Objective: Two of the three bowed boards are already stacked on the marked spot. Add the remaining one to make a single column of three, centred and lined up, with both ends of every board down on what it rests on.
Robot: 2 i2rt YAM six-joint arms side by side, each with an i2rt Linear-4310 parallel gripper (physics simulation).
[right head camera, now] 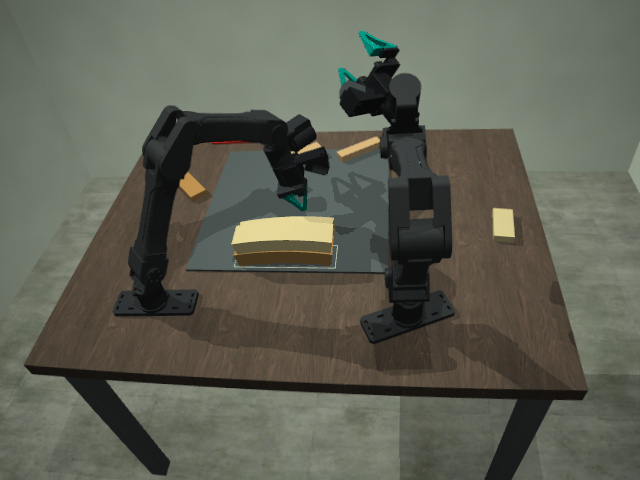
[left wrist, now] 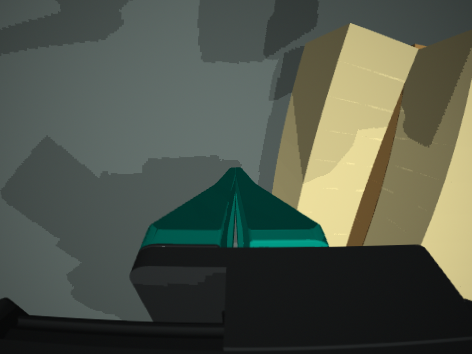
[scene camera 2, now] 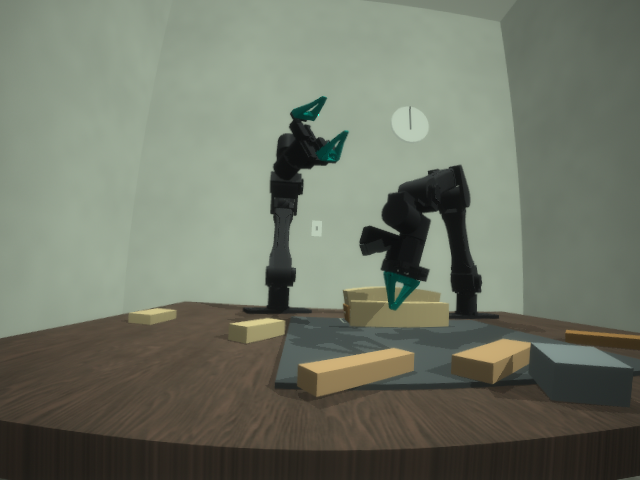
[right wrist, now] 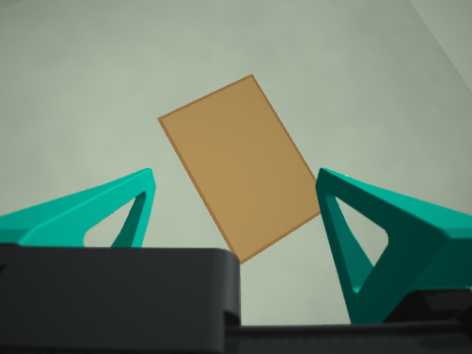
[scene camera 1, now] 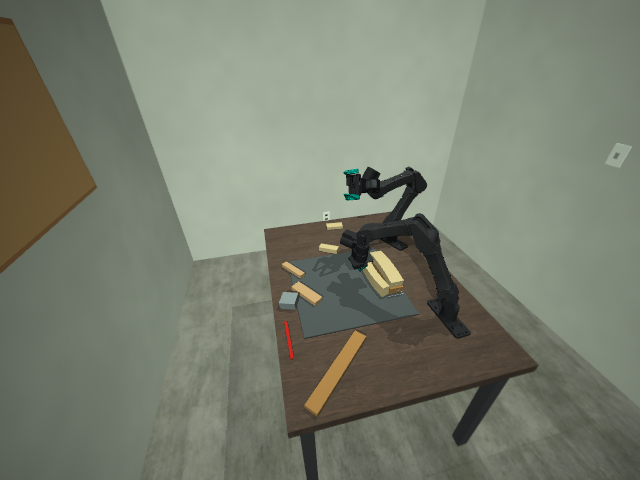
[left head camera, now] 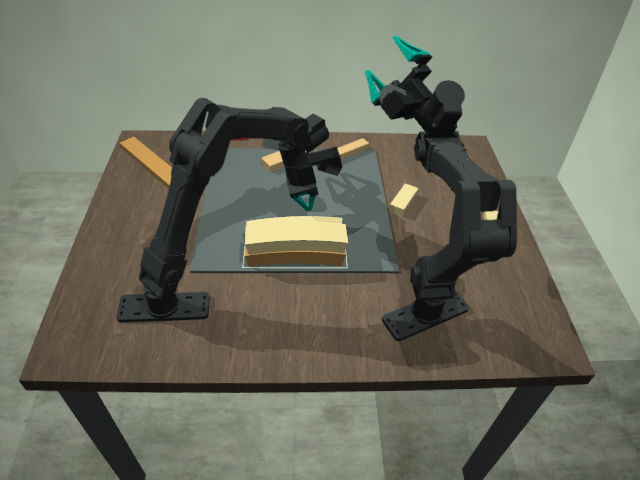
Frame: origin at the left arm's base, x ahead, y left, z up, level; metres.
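Seen in the pictures: left gripper, between the fingertips: (right head camera: pixel 304 210) (left wrist: pixel 235 176) (scene camera 2: pixel 392 309) (scene camera 1: pixel 359 270) (left head camera: pixel 309 210); right gripper, between the fingertips: (right head camera: pixel 350 50) (scene camera 2: pixel 335 113) (right wrist: pixel 235 177) (scene camera 1: pixel 344 183) (left head camera: pixel 380 54); left arm's base, origin of its link: (right head camera: pixel 156 304) (scene camera 2: pixel 466 317) (scene camera 1: pixel 447 317) (left head camera: pixel 164 308); right arm's base, origin of its link: (right head camera: pixel 407 317) (scene camera 2: pixel 277 312) (scene camera 1: pixel 391 241) (left head camera: pixel 425 314).
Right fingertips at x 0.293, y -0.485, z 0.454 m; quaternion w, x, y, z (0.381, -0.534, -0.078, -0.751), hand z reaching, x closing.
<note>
Offsets run from my right fingertips to a thing's top centre. "spot": to the spot under its first point. Level surfaces: height alone.
A brown bowed board {dx -0.156, dy +0.186, dz -0.398 m} (left head camera: pixel 294 258) (right head camera: pixel 283 258) lies at the marked outline {spot: dx -0.191, dy +0.187, dz -0.448 m} (left head camera: pixel 294 267), with a cream bowed board {dx -0.154, dy +0.184, dz -0.361 m} (left head camera: pixel 294 232) (right head camera: pixel 283 231) (scene camera 1: pixel 388 269) on top. The remaining cream bowed board {dx -0.099, dy +0.184, dz -0.394 m} (scene camera 1: pixel 376 280) (scene camera 2: pixel 418 315) (left wrist: pixel 352 120) is on the mat along the stack's far side, seemingly on its side; whether it touches the stack is unclear. My left gripper (left head camera: pixel 308 208) (right head camera: pixel 303 208) (scene camera 2: pixel 394 308) (left wrist: pixel 235 176) is shut and empty, pointing down beside that board, on the side away from the stack. My right gripper (left head camera: pixel 380 54) (right head camera: pixel 349 50) (scene camera 2: pixel 336 114) (right wrist: pixel 235 177) is open and empty, high up.
Two cream blocks {dx +0.036, dy -0.128, dz -0.428 m} (scene camera 1: pixel 328 248) {dx -0.075, dy -0.359, dz -0.435 m} (scene camera 1: pixel 334 226) lie beside the grey mat {dz -0.448 m} (scene camera 1: pixel 320 325). Two tan blocks {dx +0.269, dy -0.002, dz -0.427 m} (scene camera 1: pixel 293 269) {dx +0.244, dy +0.183, dz -0.427 m} (scene camera 1: pixel 306 292) lie at its far edge, near a grey block {dx +0.330, dy +0.209, dz -0.411 m} (scene camera 1: pixel 288 300). A red rod {dx +0.369, dy +0.393, dz -0.448 m} (scene camera 1: pixel 288 339) and an orange plank {dx +0.222, dy +0.570, dz -0.436 m} (scene camera 1: pixel 336 373) lie on the table.
</note>
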